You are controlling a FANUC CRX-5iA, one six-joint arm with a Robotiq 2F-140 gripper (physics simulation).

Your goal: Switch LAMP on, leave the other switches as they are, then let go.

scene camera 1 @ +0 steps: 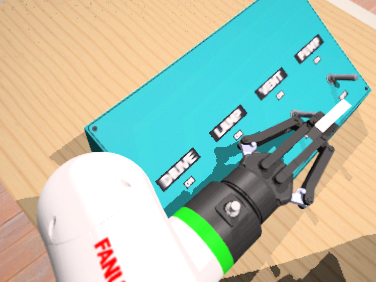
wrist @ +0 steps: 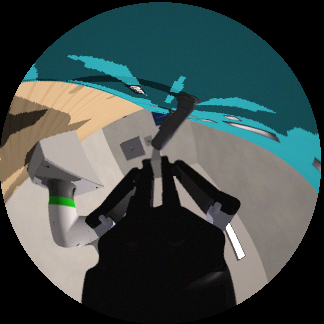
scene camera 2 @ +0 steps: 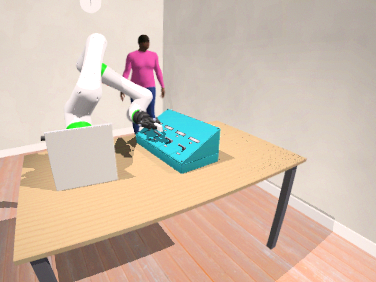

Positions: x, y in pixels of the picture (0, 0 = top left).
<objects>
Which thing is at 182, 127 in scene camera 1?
A turquoise switch panel.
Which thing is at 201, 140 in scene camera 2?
A turquoise switch panel.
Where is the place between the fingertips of my gripper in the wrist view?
157, 153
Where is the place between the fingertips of my gripper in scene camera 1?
342, 107
</objects>
